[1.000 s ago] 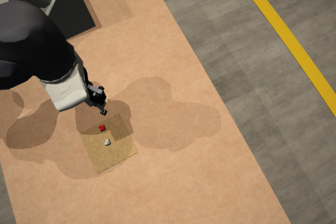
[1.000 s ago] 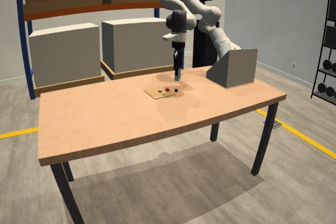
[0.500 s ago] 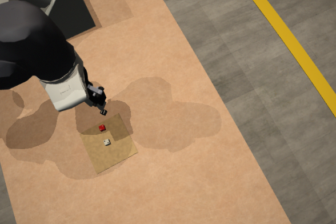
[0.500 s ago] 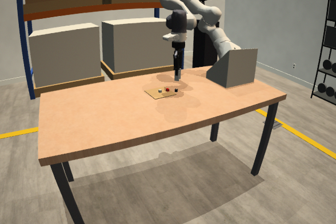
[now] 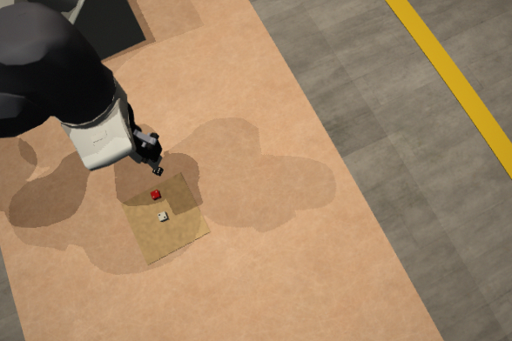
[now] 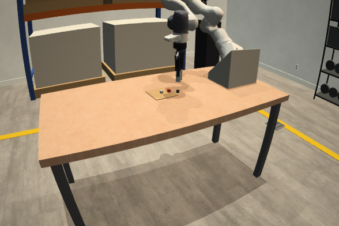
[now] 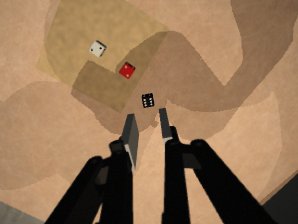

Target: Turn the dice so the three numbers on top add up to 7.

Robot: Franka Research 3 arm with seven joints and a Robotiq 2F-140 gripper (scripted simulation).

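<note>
My hand is 10 cm above the black die. Round my hand: red die (5 cm ahead, 3 cm to the right, 9 cm below); tan mat (10 cm ahead, 3 cm to the right, 10 cm below); white die (10 cm ahead, 3 cm to the right, 9 cm below).
</note>
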